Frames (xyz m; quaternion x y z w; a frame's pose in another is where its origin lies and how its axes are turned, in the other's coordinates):
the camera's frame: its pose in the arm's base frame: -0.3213 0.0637 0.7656 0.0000 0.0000 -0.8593 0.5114
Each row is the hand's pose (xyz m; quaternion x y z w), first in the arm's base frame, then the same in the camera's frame.
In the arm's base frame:
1: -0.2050 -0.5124 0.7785 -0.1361 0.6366 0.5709 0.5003
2: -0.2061 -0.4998 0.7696 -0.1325 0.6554 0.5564 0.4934
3: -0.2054 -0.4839 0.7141 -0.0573 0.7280 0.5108 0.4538
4: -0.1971 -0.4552 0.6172 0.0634 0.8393 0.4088 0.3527
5: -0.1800 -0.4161 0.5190 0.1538 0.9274 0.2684 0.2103
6: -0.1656 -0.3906 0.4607 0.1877 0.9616 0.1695 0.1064
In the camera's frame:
1: 0.4509 0.3770 0.0129 0.6167 -0.2086 -0.7219 0.2347
2: 0.4404 0.3700 0.0040 0.6309 -0.2213 -0.7085 0.2258
3: 0.4260 0.3630 -0.0515 0.6549 -0.3231 -0.6512 0.2069
4: 0.3969 0.3566 -0.1484 0.6888 -0.4837 -0.5122 0.1709
5: 0.3543 0.3530 -0.2466 0.7183 -0.6065 -0.3180 0.1231
6: 0.3251 0.3535 -0.3049 0.7304 -0.6531 -0.1781 0.0912

